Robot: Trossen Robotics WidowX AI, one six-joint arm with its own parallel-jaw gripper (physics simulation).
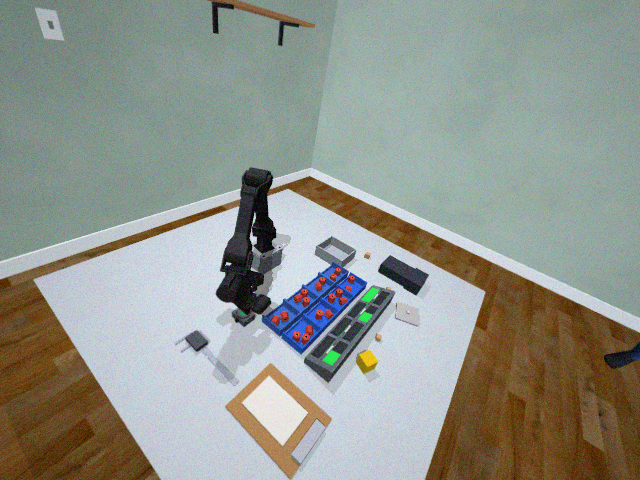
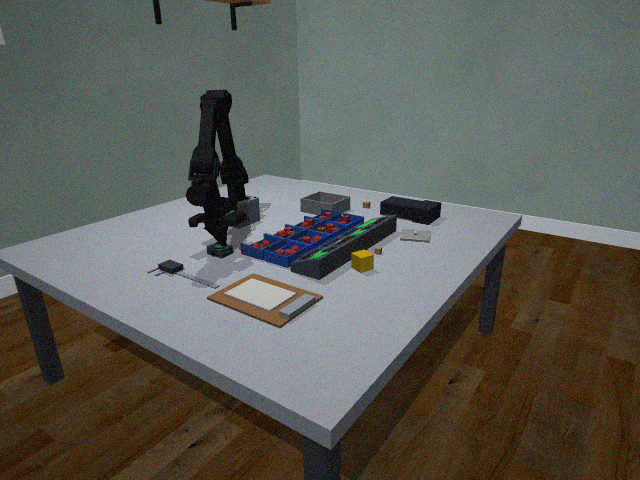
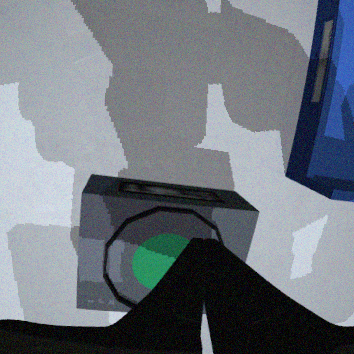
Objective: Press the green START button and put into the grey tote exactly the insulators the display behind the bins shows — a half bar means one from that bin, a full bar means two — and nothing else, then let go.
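Observation:
The START button housing (image 1: 244,319) (image 2: 219,251) (image 3: 92,215) stands left of the bins; its green cap (image 3: 152,265) sits low inside the ring. My gripper (image 2: 222,244) (image 3: 201,248) is shut and empty, its tips down at the button, covering part of the cap. The blue bins (image 1: 290,341) (image 2: 276,258) (image 3: 327,165) stand in two rows and hold red insulators (image 1: 283,316) (image 2: 292,249). Behind them the display (image 1: 317,365) (image 2: 336,264) shows three green bars: near end, middle and a larger-looking one at the far end. The grey tote (image 1: 328,257) (image 2: 316,205) looks empty.
A yellow cube (image 1: 367,361) (image 2: 362,260) stands beside the display. A clipboard (image 1: 281,457) (image 2: 263,318) and a caliper (image 1: 196,340) (image 2: 170,266) lie nearer. A black box (image 1: 403,274) (image 2: 410,209) and pale plate (image 1: 407,314) (image 2: 415,236) are beyond the display.

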